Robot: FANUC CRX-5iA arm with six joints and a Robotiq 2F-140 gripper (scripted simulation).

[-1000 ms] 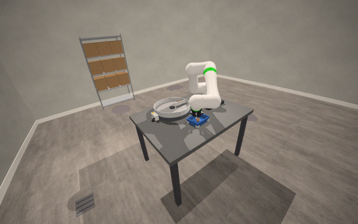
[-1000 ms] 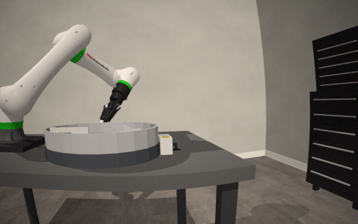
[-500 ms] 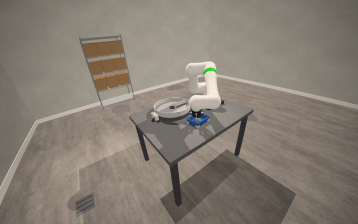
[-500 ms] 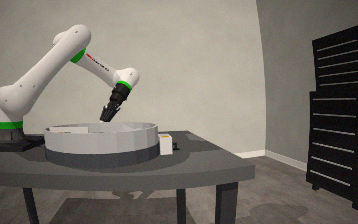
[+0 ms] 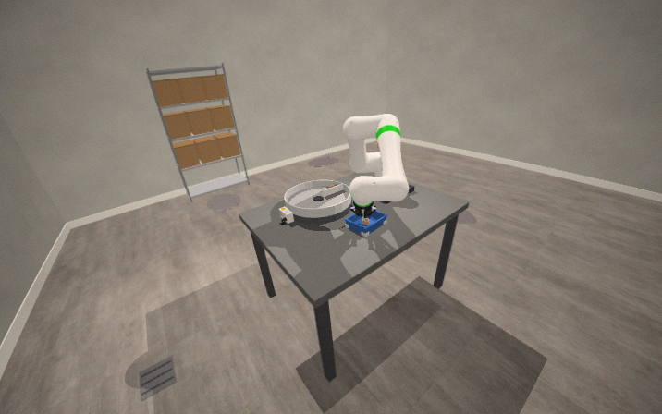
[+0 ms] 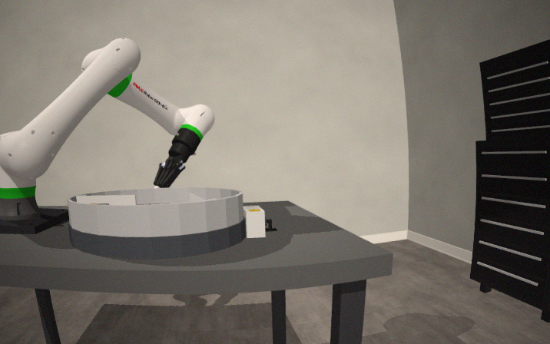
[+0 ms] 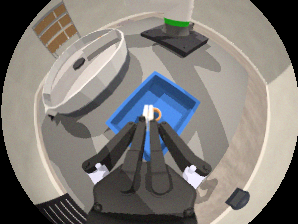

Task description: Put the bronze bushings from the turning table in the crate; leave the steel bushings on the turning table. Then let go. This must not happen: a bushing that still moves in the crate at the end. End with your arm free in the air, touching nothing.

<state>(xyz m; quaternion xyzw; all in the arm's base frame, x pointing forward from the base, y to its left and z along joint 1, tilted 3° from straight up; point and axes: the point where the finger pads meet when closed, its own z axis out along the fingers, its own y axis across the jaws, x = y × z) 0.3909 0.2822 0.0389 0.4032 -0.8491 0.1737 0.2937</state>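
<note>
Now: hand 2 cm past the blue crate and 3 cm above it. Round my hand: round turning table 9 cm ahead, 35 cm to the right, 1 cm below.
</note>
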